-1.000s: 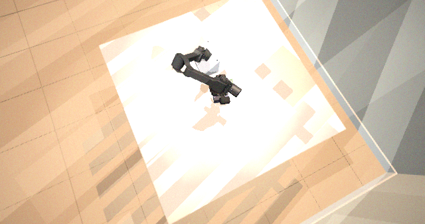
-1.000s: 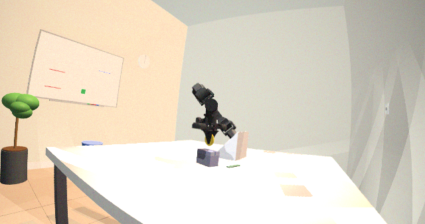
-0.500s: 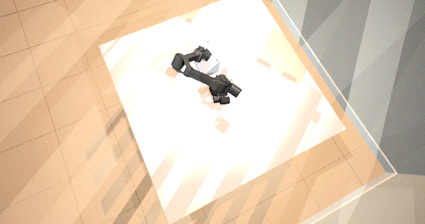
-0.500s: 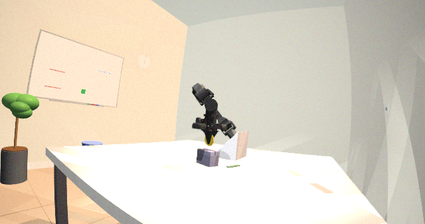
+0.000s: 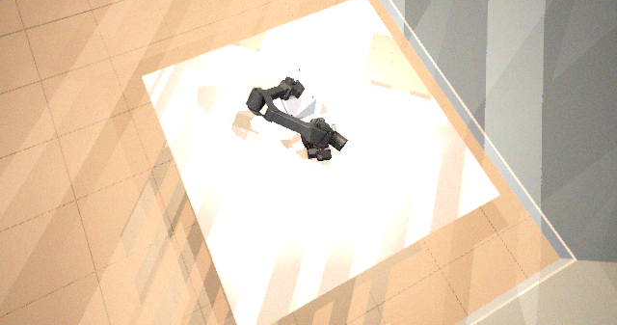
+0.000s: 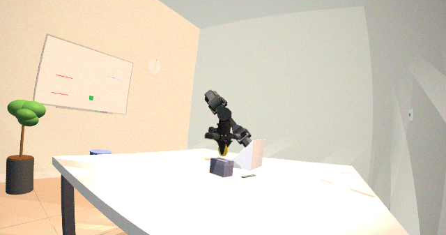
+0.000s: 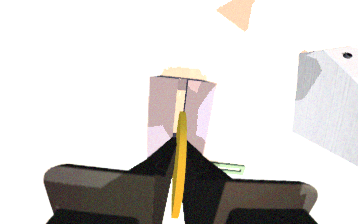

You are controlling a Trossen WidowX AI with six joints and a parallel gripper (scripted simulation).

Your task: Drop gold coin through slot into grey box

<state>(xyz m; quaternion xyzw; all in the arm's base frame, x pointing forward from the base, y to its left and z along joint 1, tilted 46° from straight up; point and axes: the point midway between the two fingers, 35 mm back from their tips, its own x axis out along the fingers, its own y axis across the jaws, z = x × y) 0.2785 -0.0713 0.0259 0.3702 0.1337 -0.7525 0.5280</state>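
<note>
Now: the gold coin 2 cm above my gripper tip.
</note>
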